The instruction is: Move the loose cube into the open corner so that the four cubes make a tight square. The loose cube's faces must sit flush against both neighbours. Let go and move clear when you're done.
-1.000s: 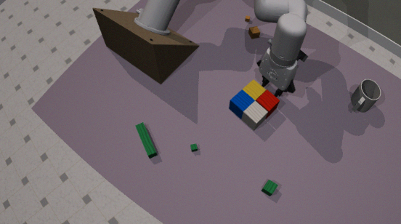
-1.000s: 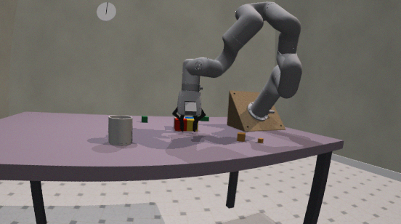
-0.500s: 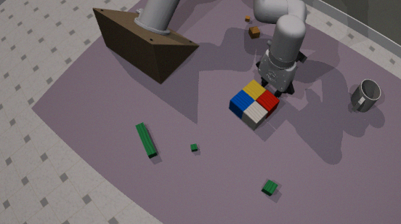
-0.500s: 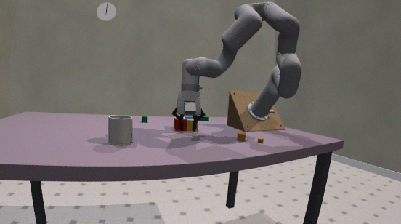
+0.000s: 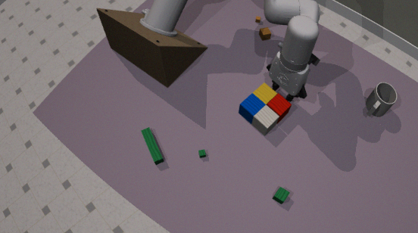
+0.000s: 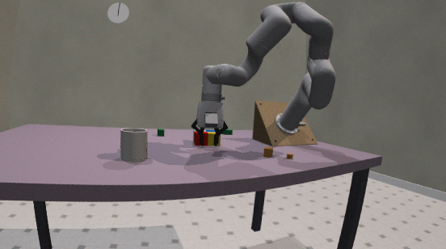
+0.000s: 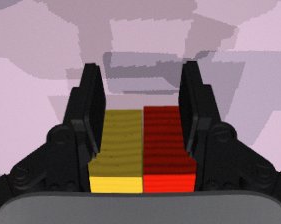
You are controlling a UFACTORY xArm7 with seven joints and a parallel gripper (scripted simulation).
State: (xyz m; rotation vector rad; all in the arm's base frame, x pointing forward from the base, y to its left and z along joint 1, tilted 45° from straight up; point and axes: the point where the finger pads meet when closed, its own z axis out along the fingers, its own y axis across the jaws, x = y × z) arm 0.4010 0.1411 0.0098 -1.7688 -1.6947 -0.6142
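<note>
Right now the red cube is 2 cm ahead of my hand and 6 cm to the right of it. The rest, counted from my hand: green bar: 16 cm behind, 37 cm to the right, 1 cm below; then white cube: 2 cm ahead, 11 cm to the right.
</note>
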